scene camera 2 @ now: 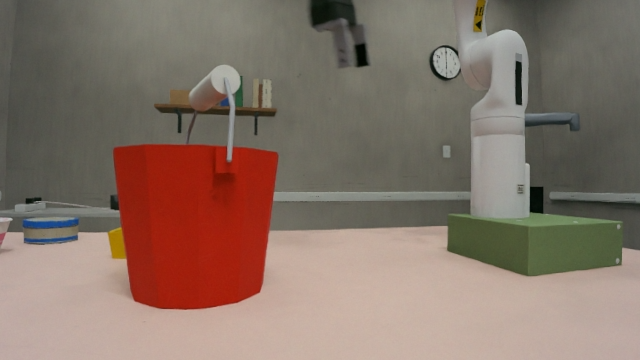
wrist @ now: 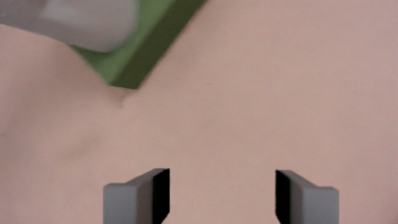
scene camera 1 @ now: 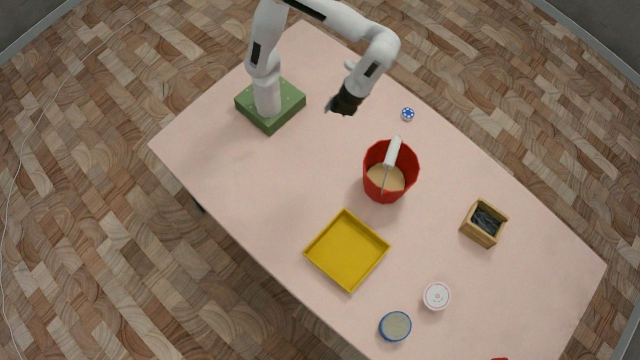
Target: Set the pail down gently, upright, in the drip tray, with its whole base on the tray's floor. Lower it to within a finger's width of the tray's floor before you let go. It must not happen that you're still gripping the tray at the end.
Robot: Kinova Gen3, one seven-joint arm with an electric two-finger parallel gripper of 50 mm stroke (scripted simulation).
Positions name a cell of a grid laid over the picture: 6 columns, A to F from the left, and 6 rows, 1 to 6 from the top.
Labels:
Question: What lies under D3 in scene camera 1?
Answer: A red pail.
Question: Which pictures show the red pail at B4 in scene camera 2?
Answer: Scene camera 2 and scene camera 1 only.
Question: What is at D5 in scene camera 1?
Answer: A yellow drip tray.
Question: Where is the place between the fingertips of the gripper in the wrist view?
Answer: D6

